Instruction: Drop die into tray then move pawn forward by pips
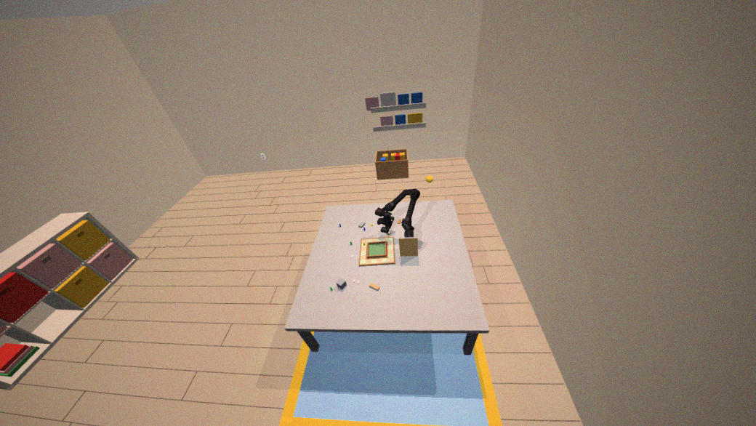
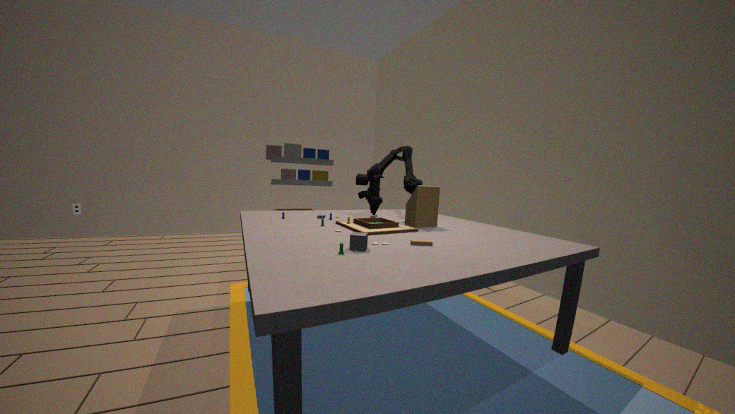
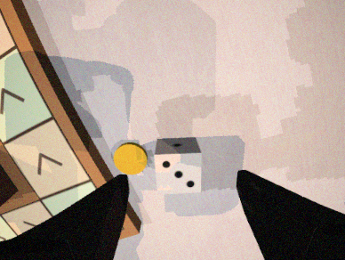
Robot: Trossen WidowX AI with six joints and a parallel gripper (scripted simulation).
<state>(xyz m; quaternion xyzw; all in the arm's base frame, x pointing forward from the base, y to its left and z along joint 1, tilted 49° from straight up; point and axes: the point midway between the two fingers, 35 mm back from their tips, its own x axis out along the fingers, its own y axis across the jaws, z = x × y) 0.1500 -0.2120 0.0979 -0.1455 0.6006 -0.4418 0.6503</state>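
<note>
Right now the white die is 2 cm below my gripper tip. From my gripper tip the other things lie so: flat grey block (24 cm ahead, 15 cm to the right, 3 cm below); then green dice tray (11 cm ahead, 19 cm to the left, 3 cm below); then yellow pawn (22 cm ahead, 12 cm to the left, 1 cm below).
</note>
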